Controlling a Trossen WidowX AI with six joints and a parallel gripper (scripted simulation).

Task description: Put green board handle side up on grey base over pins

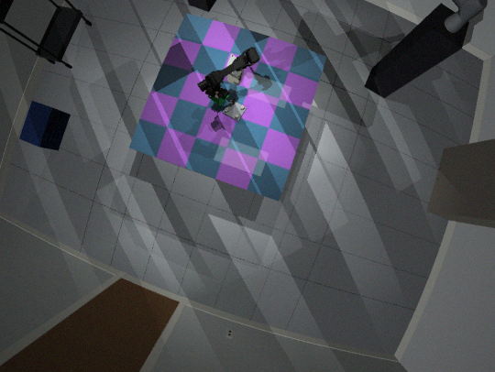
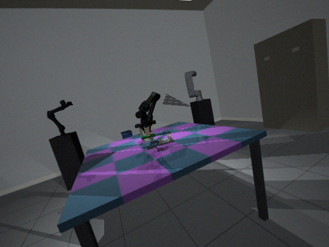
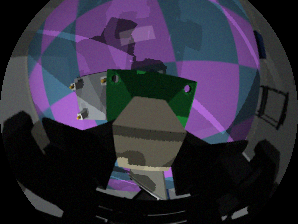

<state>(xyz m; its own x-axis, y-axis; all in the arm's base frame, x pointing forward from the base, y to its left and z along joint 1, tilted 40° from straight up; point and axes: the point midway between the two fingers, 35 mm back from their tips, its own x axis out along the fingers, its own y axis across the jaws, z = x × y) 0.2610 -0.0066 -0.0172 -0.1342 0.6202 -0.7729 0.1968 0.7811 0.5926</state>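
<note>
The grey base is 2 cm ahead of my gripper tip, 14 cm to the left of it and 11 cm below it. Also, from my gripper tip: green board: 1 cm below.
</note>
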